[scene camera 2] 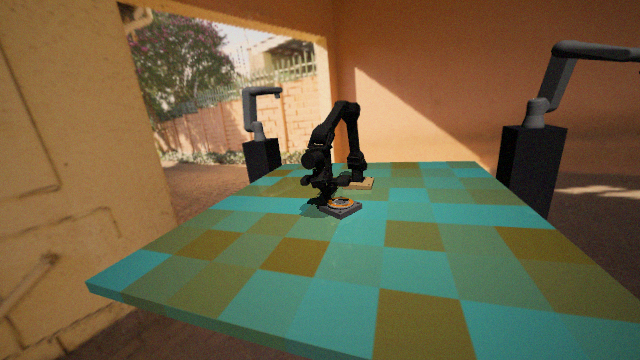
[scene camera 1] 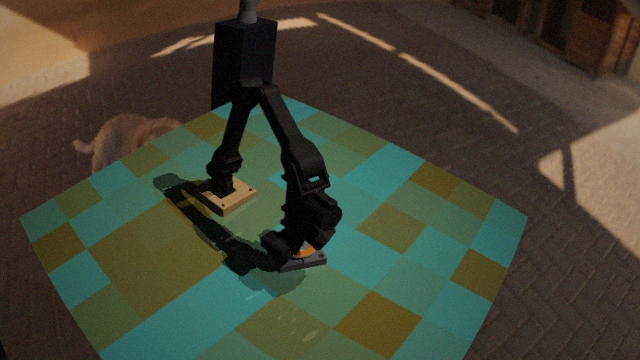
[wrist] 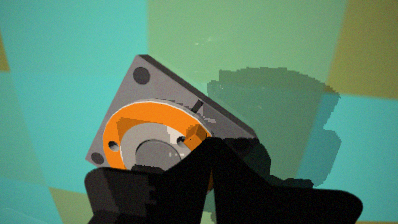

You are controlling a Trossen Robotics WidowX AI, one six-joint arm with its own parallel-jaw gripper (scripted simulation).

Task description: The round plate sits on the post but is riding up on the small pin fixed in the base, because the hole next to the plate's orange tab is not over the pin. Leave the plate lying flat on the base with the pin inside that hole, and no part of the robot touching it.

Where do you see a round plate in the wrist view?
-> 148,119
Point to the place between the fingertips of my gripper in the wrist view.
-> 213,142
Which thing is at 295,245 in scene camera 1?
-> My gripper.
